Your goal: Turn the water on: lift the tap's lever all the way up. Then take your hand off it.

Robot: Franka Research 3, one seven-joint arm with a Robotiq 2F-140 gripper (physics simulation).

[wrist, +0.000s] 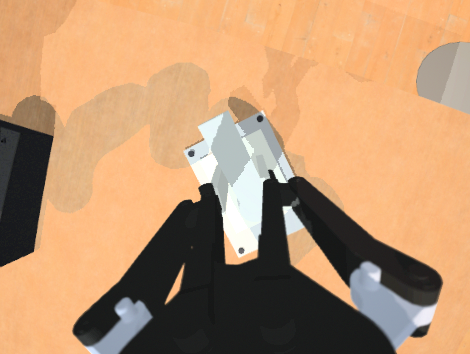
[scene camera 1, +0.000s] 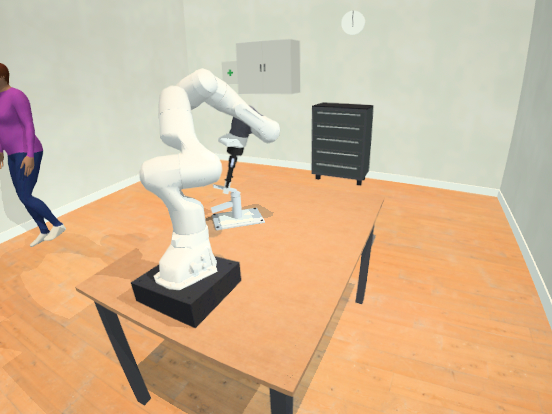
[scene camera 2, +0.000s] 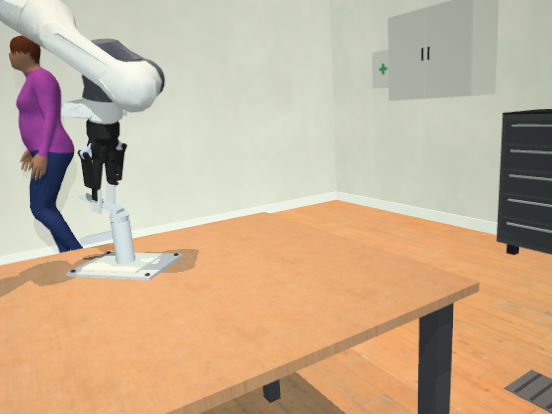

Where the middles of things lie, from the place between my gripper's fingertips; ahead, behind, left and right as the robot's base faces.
I see my gripper 1 cm to the left of the flat lever (wrist: 220, 133) and 1 cm short of it. Round my hand: square base plate (scene camera 2: 149, 272) (15 cm below, 3 cm to the right, 3 cm ahead).
